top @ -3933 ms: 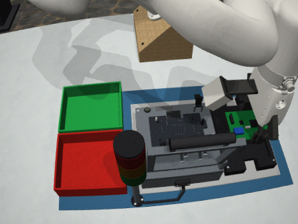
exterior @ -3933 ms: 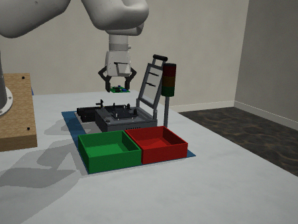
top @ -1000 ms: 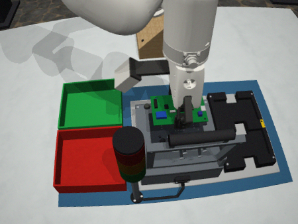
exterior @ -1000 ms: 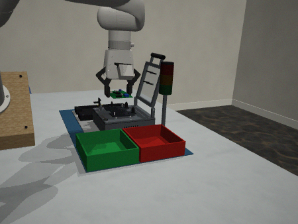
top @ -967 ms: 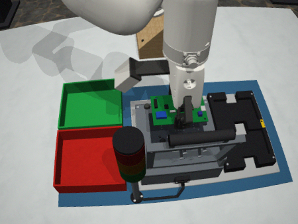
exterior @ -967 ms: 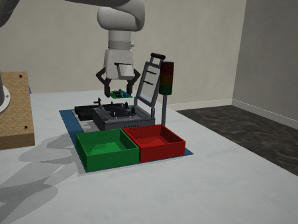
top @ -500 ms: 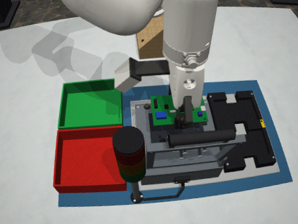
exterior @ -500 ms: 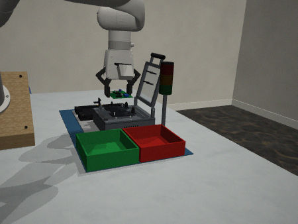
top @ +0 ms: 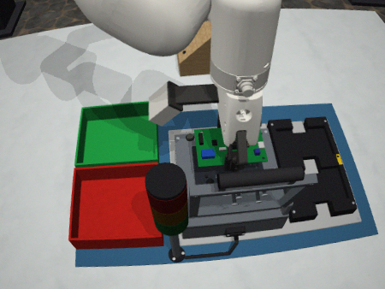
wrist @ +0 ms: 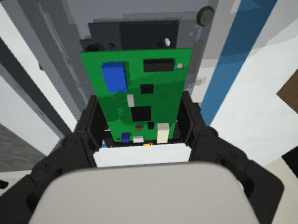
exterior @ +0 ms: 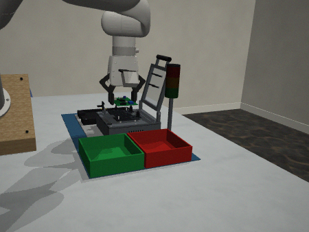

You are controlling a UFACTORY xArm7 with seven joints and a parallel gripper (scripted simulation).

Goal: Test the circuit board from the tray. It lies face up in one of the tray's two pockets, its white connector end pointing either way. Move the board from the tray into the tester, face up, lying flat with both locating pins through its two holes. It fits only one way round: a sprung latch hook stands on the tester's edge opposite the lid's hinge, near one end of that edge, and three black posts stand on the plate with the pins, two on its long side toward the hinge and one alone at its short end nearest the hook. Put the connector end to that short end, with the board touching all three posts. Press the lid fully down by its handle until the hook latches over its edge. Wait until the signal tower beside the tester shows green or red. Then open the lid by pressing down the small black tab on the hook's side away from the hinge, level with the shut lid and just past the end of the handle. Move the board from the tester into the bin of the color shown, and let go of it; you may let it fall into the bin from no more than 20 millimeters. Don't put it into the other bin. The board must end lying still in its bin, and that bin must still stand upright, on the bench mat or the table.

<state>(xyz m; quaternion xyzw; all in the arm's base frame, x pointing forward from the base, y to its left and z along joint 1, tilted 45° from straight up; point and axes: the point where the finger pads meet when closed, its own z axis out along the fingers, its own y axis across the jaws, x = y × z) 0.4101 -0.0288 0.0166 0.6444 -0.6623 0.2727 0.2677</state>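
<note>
Now: hand 1 cm short of the tester plate, 1 cm to the right of it and 5 cm above it. Round my hand: tester lid: 13 cm ahead, 6 cm above; latch hook: 6 cm behind, 6 cm to the left, 3 cm below; green circuit board: right at my hand.
</note>
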